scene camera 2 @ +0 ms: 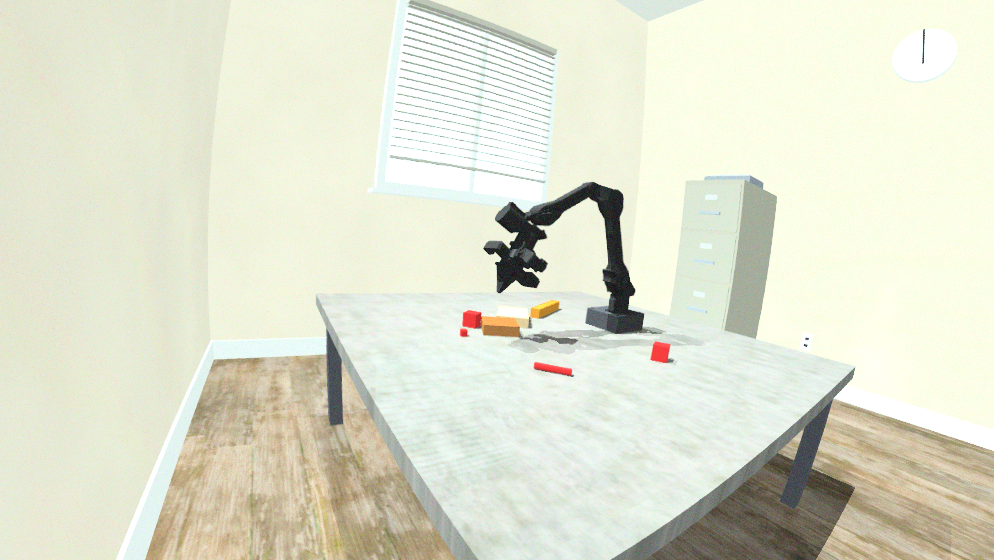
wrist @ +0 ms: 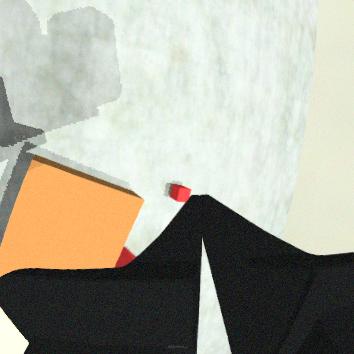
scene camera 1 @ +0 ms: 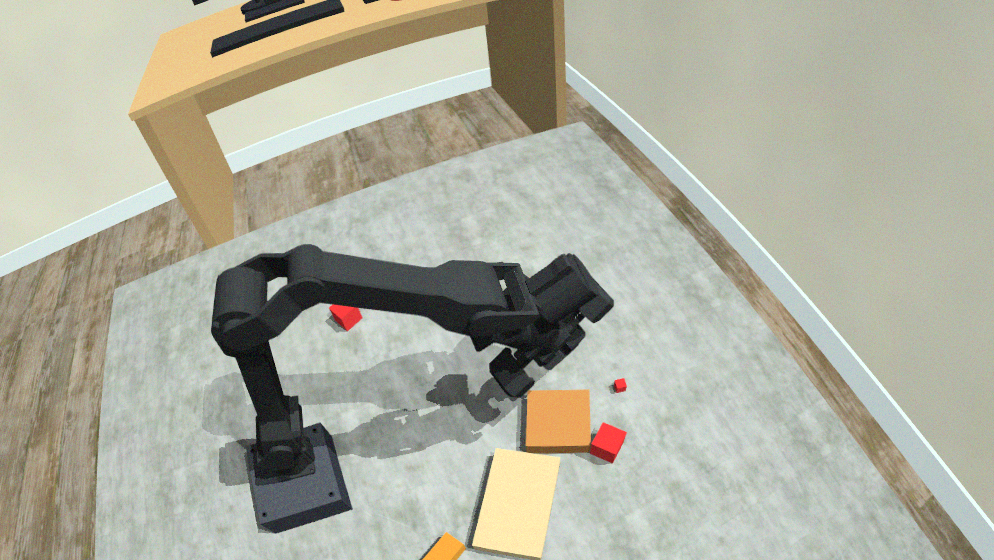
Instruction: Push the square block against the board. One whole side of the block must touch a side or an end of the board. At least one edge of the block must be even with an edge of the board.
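Frame: origin at the arm's base, x ahead, y left, z up, level; metres.
Where they show: gripper, between the fingertips: [scene camera 2: 498, 292] [wrist: 198, 202] [scene camera 1: 574, 345]; arm's base, origin of its link: [scene camera 2: 618, 311] [scene camera 1: 293, 459].
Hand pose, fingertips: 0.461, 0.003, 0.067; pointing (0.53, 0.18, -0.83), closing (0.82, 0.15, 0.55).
Each offset is from my fingertips to the top centre of the thing, as dx, dy, dz.
The square orange block {-0.047, -0.058, -0.093} [scene camera 1: 557, 419] [scene camera 2: 500, 326] [wrist: 70, 215] lies flat at one end of the pale yellow board {-0.153, -0.164, -0.093} [scene camera 1: 516, 502] [scene camera 2: 513, 312]. In scene camera 1, its near left corner is at or almost at the board's end. The block is turned slightly, so a thin wedge widens to the right, and it sits offset to the right of the board; their edges do not line up. Whether the corner touches is too fine to tell. My gripper [scene camera 2: 499, 288] [wrist: 198, 202] is shut and empty, raised above the table near the block. Its fingertips are hidden in scene camera 1.
A red cube {+0.007, -0.126, -0.083} [scene camera 1: 608, 442] [scene camera 2: 471, 319] [wrist: 125, 258] is at the block's right side, very close or touching. A tiny red cube {+0.072, -0.036, -0.107} [scene camera 1: 620, 385] [scene camera 2: 463, 332] [wrist: 180, 193] lies nearby. Another red cube {-0.329, +0.284, -0.083} [scene camera 1: 345, 317] [scene camera 2: 660, 352], a red rod {-0.003, +0.254, -0.109} [scene camera 2: 553, 369] and an orange bar {-0.347, -0.250, -0.092} [scene camera 1: 443, 547] [scene camera 2: 544, 308] lie farther off.
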